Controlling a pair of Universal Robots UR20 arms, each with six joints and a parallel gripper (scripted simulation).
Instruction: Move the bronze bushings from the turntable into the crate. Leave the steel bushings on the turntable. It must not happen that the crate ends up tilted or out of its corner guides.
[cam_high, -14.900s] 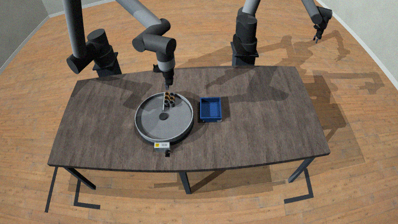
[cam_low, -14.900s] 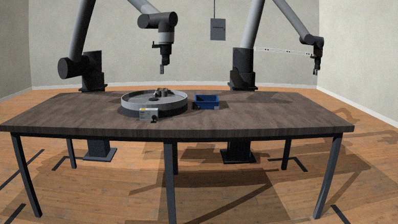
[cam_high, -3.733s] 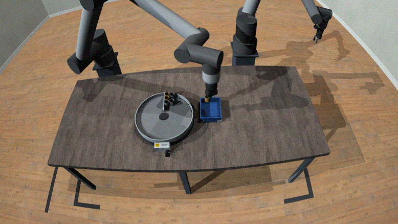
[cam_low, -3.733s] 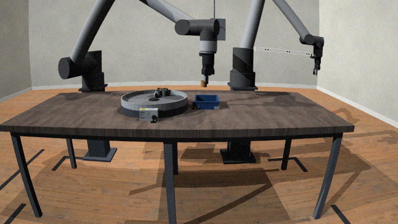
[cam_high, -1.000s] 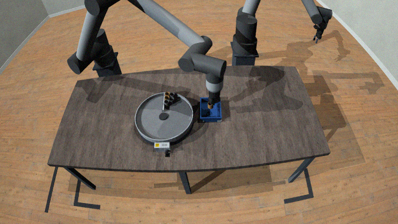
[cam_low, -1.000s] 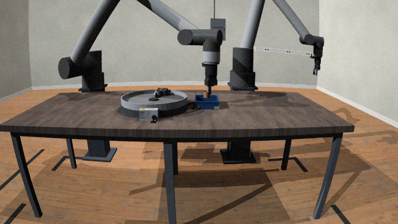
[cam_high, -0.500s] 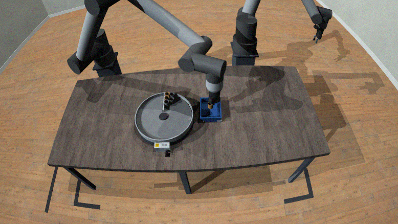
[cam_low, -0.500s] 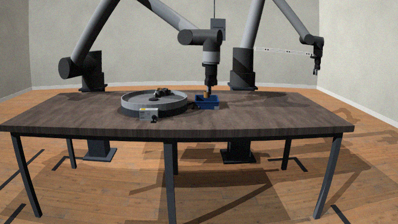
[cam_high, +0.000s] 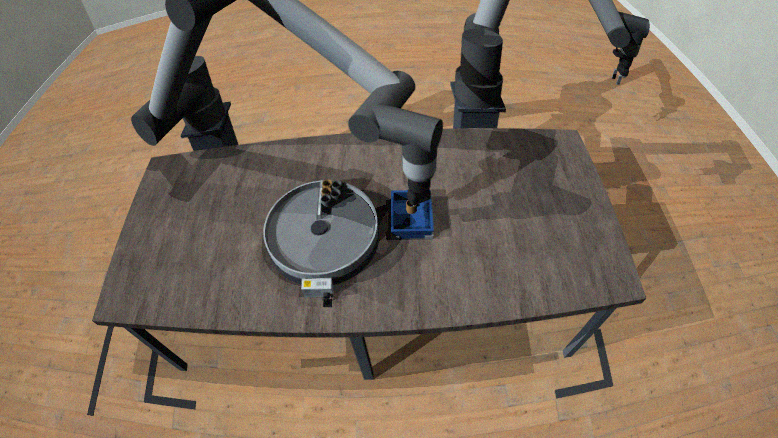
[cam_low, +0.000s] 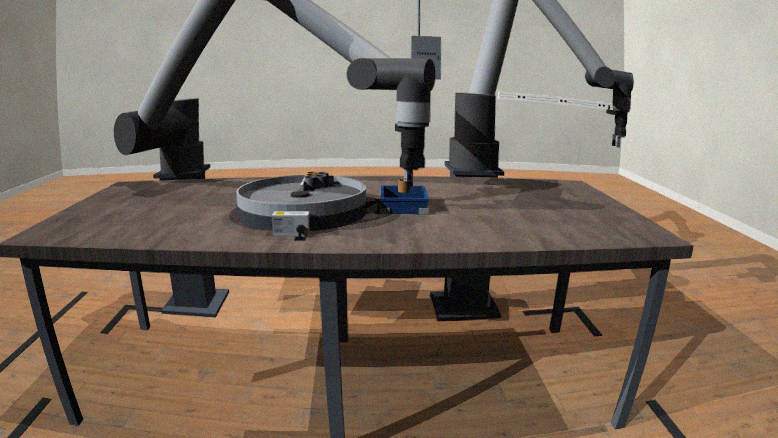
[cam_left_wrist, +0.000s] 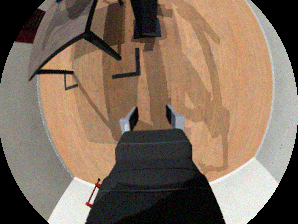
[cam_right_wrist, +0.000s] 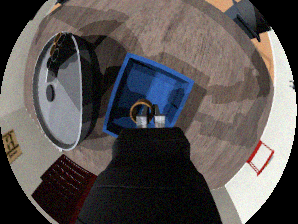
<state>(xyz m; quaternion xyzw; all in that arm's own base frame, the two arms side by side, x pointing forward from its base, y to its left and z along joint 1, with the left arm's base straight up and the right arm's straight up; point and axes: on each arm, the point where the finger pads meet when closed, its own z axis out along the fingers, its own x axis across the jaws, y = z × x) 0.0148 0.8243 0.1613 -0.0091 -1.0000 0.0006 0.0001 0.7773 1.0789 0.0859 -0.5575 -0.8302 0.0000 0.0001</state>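
Now: right hand 10 mm short of the blue crate, 10 mm to the left of it and 60 mm above it.
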